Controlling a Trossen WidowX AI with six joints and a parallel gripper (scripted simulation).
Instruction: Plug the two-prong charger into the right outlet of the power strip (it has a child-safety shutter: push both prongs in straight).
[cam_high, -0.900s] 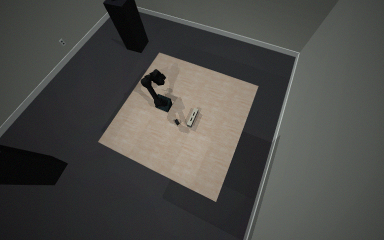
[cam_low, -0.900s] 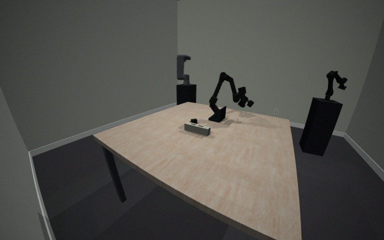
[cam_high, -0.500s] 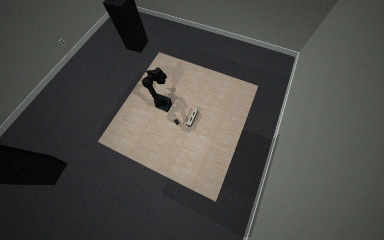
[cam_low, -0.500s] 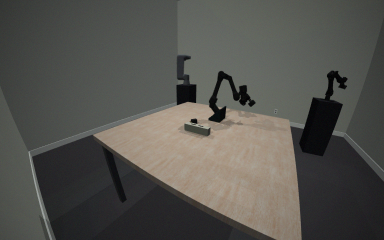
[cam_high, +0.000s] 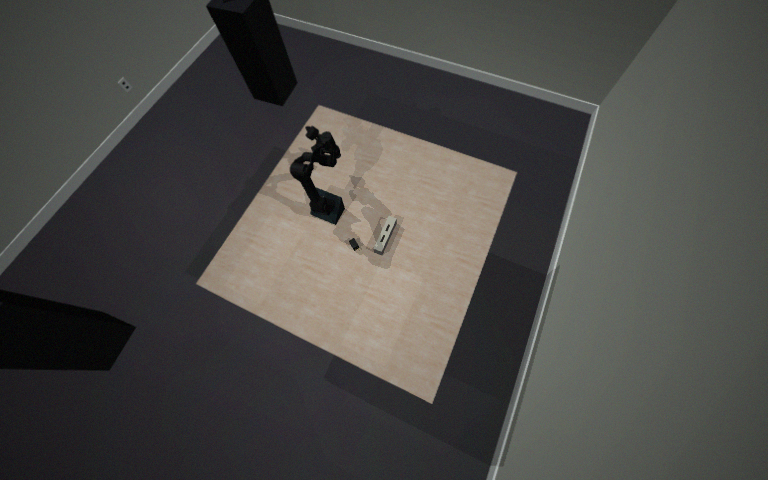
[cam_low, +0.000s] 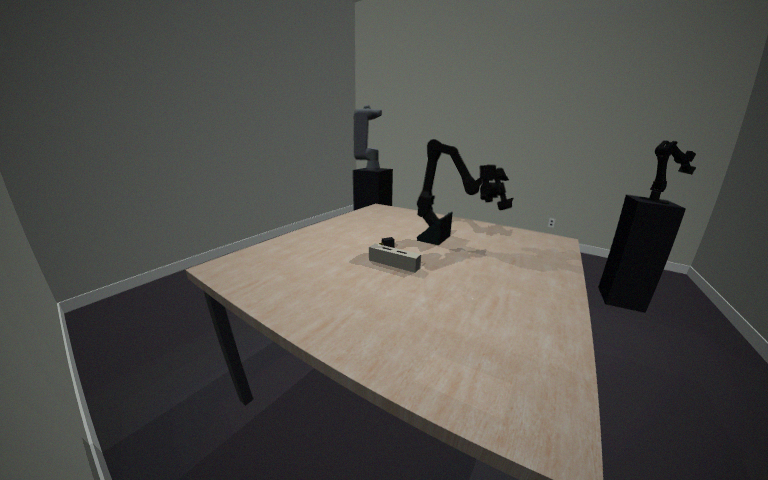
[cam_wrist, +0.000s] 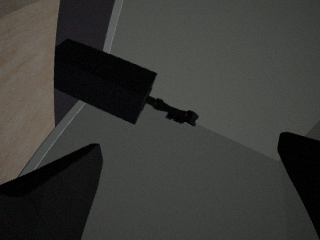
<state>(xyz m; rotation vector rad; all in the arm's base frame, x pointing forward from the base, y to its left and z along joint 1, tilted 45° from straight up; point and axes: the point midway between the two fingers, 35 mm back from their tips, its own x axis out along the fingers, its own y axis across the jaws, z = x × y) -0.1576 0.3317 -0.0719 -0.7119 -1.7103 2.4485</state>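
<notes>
Right now the black two-prong charger is 450 mm to the right of my gripper tip, 410 mm ahead of it and 230 mm below it.
</notes>
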